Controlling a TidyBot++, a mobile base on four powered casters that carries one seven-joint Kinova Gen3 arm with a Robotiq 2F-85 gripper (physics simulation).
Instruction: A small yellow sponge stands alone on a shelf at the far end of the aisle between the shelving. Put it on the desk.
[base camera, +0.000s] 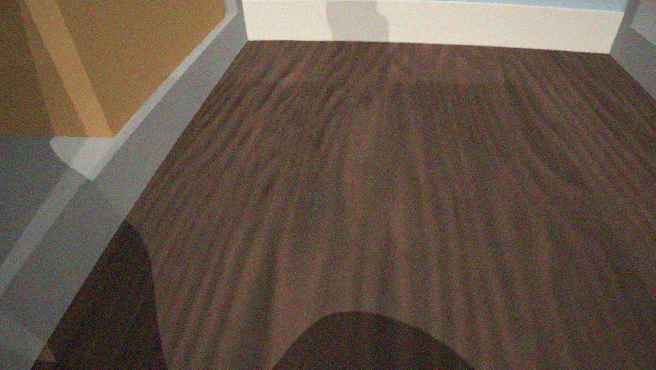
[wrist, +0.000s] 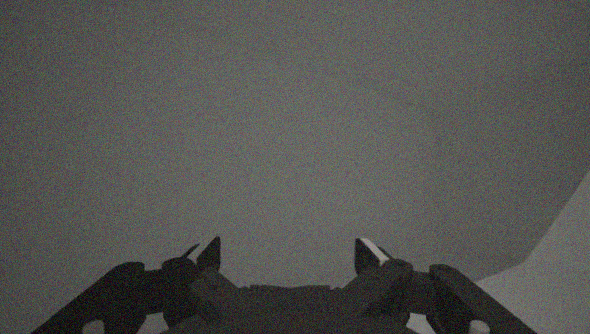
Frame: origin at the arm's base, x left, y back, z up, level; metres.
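Where they show: gripper, fingertip midpoint: (wrist: 288, 252).
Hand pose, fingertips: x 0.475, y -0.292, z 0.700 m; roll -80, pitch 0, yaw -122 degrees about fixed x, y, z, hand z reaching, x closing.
Note:
After its pixels a point has its place.
My gripper (wrist: 288, 252) {x 0.475, y -0.293, z 0.700 m} is open, with its two dark fingers wide apart at the bottom of the wrist view and nothing between them. A plain grey surface fills most of the wrist view behind the fingers, with a lighter patch at the lower right. The yellow sponge does not show in either view. The desk cannot be made out in either view.
Grey shelving (base camera: 165, 115) {x 0.268, y -0.577, z -0.346 m} with an orange-brown box (base camera: 165, 45) {x 0.283, y -0.666, z -0.276 m} runs along the left of the base camera view. More grey shelving (base camera: 642, 62) {x -0.562, y -0.818, z -0.361 m} stands at the right edge. A white baseboard (base camera: 475, 25) {x -0.262, y -0.958, z -0.353 m} crosses the far end of the dark wooden floor (base camera: 390, 175) {x -0.054, y -0.509, z -0.397 m}. Dark shadows lie nearby.

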